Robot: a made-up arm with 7 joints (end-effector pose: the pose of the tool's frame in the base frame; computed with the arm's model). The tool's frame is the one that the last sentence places. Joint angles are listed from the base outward.
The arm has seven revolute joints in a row. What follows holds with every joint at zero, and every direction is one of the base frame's.
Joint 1 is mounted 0.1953 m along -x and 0.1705 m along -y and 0.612 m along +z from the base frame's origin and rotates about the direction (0.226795, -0.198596, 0.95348).
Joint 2 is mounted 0.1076 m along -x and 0.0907 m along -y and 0.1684 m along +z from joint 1 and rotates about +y.
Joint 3 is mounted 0.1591 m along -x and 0.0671 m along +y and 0.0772 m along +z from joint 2 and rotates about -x.
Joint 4 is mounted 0.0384 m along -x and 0.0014 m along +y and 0.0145 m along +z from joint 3 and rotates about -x.
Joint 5 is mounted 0.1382 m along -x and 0.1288 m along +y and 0.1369 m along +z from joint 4 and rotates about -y.
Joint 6 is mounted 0.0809 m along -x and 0.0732 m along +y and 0.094 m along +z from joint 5 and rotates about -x.
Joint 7 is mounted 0.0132 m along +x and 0.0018 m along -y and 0.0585 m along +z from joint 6 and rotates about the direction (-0.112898, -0.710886, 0.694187).
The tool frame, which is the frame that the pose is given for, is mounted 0.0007 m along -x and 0.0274 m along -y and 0.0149 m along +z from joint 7; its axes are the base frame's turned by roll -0.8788, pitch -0.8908 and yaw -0.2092 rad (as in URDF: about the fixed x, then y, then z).
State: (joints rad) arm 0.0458 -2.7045 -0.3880 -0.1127 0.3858 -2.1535 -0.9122
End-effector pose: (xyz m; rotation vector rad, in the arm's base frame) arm -0.0451 -0.1177 0.3468 0.3289 -1.7973 1.6441
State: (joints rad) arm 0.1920 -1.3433 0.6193 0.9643 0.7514 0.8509 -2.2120
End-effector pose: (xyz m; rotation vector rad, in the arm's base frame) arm -0.2777 0.0160 0.2572 -0.3684 0.6464 2.7420
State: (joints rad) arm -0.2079 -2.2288 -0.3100 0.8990 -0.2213 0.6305 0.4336
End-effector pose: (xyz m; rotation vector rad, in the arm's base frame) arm -0.2098 0.1612 0.3384 1.4822 1.6262 1.4183
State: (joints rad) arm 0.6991 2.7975 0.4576 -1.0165 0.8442 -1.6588 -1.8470
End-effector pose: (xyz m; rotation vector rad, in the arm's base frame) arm 0.0862 0.0724 0.7558 -0.2397 2.9424 -0.4662
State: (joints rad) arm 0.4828 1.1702 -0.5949 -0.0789 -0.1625 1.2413 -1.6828
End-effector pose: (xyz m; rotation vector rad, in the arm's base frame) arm -0.0784 -0.1826 1.3432 -2.5089 0.7293 0.2041
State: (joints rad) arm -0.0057 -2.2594 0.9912 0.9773 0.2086 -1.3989 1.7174
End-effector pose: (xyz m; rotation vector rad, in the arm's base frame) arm 0.0429 -0.0348 0.5258 0.7632 1.7182 -0.2487
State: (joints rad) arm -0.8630 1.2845 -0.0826 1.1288 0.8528 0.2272 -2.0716
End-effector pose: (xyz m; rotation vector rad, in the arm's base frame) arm -0.0304 0.2398 1.2233 -2.3280 1.5589 -0.7880
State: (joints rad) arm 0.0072 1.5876 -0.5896 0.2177 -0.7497 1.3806 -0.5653
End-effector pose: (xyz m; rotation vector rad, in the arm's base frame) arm 0.1550 -0.0536 1.0700 -1.2120 0.6154 1.5928
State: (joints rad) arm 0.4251 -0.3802 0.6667 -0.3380 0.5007 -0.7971 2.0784
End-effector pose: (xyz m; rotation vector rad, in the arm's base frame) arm -0.8608 -0.2770 0.8012 -1.2244 2.5047 0.1694
